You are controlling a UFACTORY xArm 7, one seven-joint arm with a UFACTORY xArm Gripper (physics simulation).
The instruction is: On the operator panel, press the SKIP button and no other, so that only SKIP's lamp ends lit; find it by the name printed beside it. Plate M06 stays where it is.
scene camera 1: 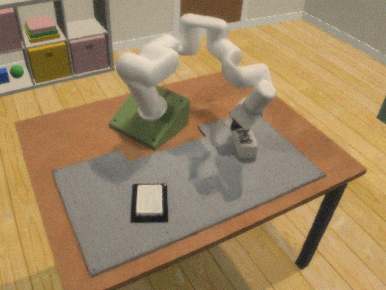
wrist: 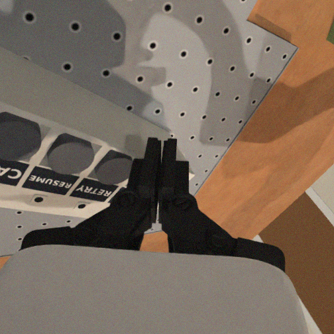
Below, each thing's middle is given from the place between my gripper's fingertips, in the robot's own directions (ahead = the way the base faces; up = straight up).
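Starting from the retry button (wrist: pixel 114 167), my hand is 20 mm to the right of it, 20 mm short of it and 10 mm above it. Then there's the resume button (wrist: pixel 68 154), which is 50 mm ahead of my hand, 10 mm to the left of it and 10 mm below it. The operator panel (wrist: pixel 58 105) is 40 mm ahead of my hand, 30 mm to the left and 30 mm below, and you'd find the white plate (scene camera 1: pixel 149 197) 430 mm to the right of my hand, 190 mm ahead and 40 mm below.
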